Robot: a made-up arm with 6 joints. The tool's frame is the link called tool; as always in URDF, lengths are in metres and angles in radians. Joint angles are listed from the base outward.
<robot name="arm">
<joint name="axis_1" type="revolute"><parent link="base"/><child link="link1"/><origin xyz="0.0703 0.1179 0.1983"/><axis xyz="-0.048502 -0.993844 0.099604"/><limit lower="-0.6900" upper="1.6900"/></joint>
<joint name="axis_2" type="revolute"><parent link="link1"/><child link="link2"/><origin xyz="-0.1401 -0.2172 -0.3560"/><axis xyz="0 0 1"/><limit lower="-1.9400" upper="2.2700"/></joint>
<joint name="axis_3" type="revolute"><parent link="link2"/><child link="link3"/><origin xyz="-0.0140 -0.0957 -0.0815"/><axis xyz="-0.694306 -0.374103 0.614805"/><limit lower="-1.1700" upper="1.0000"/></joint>
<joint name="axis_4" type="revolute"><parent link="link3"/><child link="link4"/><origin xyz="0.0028 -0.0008 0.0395"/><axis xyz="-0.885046 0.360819 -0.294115"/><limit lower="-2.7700" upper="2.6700"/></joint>
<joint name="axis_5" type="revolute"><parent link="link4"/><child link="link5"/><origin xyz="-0.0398 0.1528 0.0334"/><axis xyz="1 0 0"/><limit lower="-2.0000" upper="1.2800"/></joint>
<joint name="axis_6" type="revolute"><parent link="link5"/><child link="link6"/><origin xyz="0.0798 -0.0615 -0.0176"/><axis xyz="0 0 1"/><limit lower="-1.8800" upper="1.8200"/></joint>
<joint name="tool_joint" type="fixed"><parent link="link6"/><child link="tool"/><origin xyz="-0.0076 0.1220 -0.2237"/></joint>
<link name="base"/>
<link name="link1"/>
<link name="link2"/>
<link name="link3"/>
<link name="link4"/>
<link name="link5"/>
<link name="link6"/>
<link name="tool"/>
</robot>
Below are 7 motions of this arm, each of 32 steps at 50 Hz.
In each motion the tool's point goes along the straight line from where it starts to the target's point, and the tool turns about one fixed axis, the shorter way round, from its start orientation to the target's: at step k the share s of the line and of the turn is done. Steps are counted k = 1, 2, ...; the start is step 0. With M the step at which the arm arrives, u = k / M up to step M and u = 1 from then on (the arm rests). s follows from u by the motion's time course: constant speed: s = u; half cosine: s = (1 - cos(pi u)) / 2; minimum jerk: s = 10 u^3 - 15 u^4 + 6 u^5.
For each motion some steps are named. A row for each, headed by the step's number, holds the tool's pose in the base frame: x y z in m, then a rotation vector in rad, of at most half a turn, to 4 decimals.
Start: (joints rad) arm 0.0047 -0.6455 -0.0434 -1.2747 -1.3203 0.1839
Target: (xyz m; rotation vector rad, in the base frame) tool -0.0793 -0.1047 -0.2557 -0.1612 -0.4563 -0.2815
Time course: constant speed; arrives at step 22
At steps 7, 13, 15, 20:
7: -0.0658 -0.1452 -0.2687 -0.2856 -0.4542 -0.4098
13: -0.0712 -0.1290 -0.2635 -0.2358 -0.4553 -0.3585
15: -0.0730 -0.1236 -0.2617 -0.2192 -0.4556 -0.3414
20: -0.0775 -0.1101 -0.2574 -0.1778 -0.4562 -0.2986

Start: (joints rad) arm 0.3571 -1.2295 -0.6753 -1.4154 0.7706 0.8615
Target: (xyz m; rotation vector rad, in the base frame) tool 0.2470 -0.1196 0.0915 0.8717 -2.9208 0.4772
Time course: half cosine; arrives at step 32
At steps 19, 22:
19: 0.1511 -0.0858 0.0858 0.7618 -2.8646 0.2993
22: 0.1870 -0.0985 0.0880 0.8026 -2.8872 0.3647

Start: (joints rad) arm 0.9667 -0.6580 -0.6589 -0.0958 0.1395 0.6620
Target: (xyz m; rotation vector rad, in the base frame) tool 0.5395 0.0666 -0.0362 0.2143 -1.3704 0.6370
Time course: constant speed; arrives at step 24
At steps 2, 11, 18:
2: 0.4591 0.0238 -0.0639 0.7163 -1.1896 0.0773
11: 0.4920 0.0413 -0.0526 0.5182 -1.2770 0.3079
18: 0.5176 0.0549 -0.0438 0.3571 -1.3322 0.4858

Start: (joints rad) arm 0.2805 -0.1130 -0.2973 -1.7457 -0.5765 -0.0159
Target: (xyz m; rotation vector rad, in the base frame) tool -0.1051 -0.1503 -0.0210 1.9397 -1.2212 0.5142
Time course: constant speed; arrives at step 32
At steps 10, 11, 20, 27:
10: -0.0009 -0.0757 -0.0679 1.3751 -1.0917 0.2071
11: -0.0056 -0.0791 -0.0657 1.4007 -1.0987 0.2202
20: -0.0483 -0.1096 -0.0466 1.6317 -1.1576 0.3417
27: -0.0814 -0.1334 -0.0317 1.8114 -1.1969 0.4408

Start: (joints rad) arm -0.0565 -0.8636 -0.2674 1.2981 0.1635 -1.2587
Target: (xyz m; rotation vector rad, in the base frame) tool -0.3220 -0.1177 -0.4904 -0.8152 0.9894 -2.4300
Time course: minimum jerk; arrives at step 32
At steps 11, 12, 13, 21, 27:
11: -0.3100 -0.1965 -0.4719 -1.1630 0.7140 -2.3503
12: -0.3107 -0.1915 -0.4731 -1.1416 0.7321 -2.3570
13: -0.3116 -0.1861 -0.4744 -1.1185 0.7514 -2.3640
21: -0.3185 -0.1407 -0.4850 -0.9194 0.9109 -2.4124
27: -0.3215 -0.1207 -0.4897 -0.8291 0.9791 -2.4280

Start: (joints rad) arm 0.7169 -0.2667 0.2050 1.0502 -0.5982 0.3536
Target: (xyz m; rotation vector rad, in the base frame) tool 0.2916 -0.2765 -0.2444 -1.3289 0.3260 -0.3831
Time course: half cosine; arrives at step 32
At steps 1, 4, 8, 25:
1: 0.2385 -0.3181 -0.3641 -1.3625 0.1765 -0.5813
4: 0.2404 -0.3166 -0.3598 -1.3615 0.1820 -0.5743
8: 0.2461 -0.3121 -0.3468 -1.3584 0.1984 -0.5528
25: 0.2856 -0.2812 -0.2580 -1.3333 0.3093 -0.4057

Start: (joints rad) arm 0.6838 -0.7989 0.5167 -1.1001 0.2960 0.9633
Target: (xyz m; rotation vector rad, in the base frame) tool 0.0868 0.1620 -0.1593 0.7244 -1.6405 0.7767
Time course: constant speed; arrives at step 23
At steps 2, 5, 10, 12, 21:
2: 0.2126 0.1344 -0.2911 0.1363 -1.4821 1.1722
5: 0.1946 0.1383 -0.2723 0.2214 -1.5116 1.1207
10: 0.1647 0.1449 -0.2409 0.3626 -1.5557 1.0311
12: 0.1527 0.1475 -0.2283 0.4188 -1.5716 0.9939
21: 0.0988 0.1594 -0.1719 0.6693 -1.6303 0.8178

